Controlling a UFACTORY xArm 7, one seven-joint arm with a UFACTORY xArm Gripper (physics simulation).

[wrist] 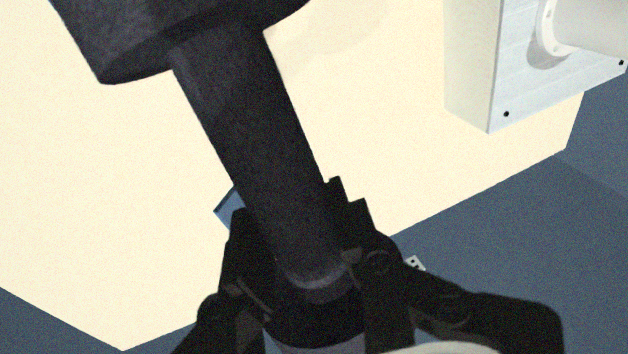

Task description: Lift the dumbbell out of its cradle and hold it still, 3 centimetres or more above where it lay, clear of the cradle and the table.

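Where they show: gripper, fingertip midpoint: (297, 213); arm's base, link origin: (573, 3).
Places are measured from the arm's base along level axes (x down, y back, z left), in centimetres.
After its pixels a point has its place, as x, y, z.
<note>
The dark dumbbell (250, 115) @(-16.5, -40.7, -6.4) shows from the top left to the middle; one thick head is at the top left, cut off by the edge, and its bar slants down to the gripper. My gripper (297, 213) @(-16.0, -40.5, -0.8) is shut on the bar, one finger on each side. The far end of the dumbbell is hidden or cannot be told from the dark gripper. A small blue piece (230, 207) @(-8.9, -45.1, 2.9), perhaps part of the cradle, shows behind the left finger. The height above the table cannot be measured from this view.
The cream table top (125, 210) @(10.5, -64.5, 11.3) lies behind the dumbbell, its edges at the lower left and right. The robot's pale metal base block (525, 85) @(0.2, -5.6, 9.3) stands at the upper right. Blue-grey floor (525, 240) shows beyond, with a small white plate (415, 262) beside the right finger.
</note>
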